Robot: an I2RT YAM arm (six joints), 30 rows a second.
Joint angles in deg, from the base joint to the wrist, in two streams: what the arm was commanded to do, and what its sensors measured. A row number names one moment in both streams.
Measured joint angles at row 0:
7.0, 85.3, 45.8, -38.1, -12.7, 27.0
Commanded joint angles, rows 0 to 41:
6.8, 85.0, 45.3, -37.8, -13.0, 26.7
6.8, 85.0, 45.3, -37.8, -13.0, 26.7
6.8, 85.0, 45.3, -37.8, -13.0, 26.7
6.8, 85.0, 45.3, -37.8, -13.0, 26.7
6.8, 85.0, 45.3, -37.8, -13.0, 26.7
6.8, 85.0, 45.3, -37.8, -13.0, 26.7
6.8, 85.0, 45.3, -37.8, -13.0, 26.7
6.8, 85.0, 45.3, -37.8, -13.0, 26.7
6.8, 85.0, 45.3, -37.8, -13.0, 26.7
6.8, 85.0, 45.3, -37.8, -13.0, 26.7
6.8, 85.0, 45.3, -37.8, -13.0, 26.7
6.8, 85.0, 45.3, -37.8, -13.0, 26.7
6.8, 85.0, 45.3, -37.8, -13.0, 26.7
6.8, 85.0, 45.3, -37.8, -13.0, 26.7
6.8, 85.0, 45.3, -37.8, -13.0, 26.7
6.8, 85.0, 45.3, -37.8, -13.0, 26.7
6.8, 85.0, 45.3, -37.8, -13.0, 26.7
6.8, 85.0, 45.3, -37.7, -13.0, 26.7
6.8, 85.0, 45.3, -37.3, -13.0, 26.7
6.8, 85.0, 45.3, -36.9, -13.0, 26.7
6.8, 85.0, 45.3, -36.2, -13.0, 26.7
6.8, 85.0, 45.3, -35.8, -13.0, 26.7
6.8, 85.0, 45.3, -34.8, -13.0, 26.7
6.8, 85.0, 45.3, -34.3, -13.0, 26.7
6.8, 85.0, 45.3, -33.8, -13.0, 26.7
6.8, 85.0, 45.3, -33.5, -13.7, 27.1
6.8, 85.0, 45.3, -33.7, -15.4, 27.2
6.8, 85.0, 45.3, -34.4, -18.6, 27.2
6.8, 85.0, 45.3, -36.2, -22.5, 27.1
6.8, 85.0, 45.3, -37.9, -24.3, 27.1
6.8, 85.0, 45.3, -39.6, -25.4, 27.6
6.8, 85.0, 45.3, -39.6, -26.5, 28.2
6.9, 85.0, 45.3, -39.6, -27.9, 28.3
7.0, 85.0, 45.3, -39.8, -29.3, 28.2
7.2, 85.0, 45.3, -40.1, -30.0, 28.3
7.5, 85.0, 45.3, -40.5, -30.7, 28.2
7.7, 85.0, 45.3, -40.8, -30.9, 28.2
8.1, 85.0, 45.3, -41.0, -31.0, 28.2
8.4, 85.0, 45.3, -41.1, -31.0, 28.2
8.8, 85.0, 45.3, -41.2, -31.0, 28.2
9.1, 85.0, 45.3, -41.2, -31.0, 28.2
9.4, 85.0, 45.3, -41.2, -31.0, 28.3
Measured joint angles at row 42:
8.3, 85.3, 45.6, -41.4, -28.9, 28.3
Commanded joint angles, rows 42 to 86:
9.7, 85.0, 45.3, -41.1, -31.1, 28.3
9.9, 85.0, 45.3, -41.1, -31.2, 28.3
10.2, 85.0, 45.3, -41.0, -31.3, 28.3
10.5, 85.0, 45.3, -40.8, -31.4, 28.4
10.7, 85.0, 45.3, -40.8, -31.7, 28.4
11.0, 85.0, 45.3, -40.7, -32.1, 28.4
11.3, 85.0, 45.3, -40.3, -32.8, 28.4
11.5, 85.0, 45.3, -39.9, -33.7, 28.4
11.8, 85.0, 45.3, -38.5, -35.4, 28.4
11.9, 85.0, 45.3, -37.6, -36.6, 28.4
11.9, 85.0, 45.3, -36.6, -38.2, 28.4
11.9, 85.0, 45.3, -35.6, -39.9, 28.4
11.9, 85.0, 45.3, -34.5, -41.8, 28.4
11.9, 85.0, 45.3, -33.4, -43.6, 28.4
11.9, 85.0, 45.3, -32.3, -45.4, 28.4
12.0, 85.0, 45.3, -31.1, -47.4, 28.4
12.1, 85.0, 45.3, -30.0, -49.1, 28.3
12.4, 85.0, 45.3, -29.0, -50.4, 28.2
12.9, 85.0, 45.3, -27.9, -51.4, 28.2
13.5, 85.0, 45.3, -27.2, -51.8, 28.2
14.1, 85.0, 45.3, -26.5, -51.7, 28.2
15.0, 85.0, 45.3, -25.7, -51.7, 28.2
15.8, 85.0, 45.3, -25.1, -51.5, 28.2
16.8, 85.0, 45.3, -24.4, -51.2, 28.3
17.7, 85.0, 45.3, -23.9, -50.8, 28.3
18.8, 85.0, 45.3, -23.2, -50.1, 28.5
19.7, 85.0, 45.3, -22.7, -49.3, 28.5
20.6, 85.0, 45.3, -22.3, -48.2, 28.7
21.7, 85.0, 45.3, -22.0, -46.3, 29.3
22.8, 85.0, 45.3, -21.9, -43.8, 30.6
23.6, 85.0, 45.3, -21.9, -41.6, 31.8
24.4, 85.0, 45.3, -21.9, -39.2, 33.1
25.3, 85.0, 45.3, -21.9, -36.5, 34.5
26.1, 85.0, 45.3, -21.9, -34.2, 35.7
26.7, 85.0, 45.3, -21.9, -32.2, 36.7
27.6, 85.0, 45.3, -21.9, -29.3, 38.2
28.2, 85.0, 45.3, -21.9, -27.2, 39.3
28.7, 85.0, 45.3, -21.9, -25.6, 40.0
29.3, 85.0, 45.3, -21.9, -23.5, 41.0
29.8, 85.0, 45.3, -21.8, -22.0, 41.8
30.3, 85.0, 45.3, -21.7, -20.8, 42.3
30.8, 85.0, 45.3, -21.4, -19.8, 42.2
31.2, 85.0, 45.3, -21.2, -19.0, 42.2
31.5, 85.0, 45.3, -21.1, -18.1, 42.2
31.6, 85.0, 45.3, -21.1, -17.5, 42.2
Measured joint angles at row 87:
30.6, 85.3, 45.6, -21.6, -23.9, 40.4
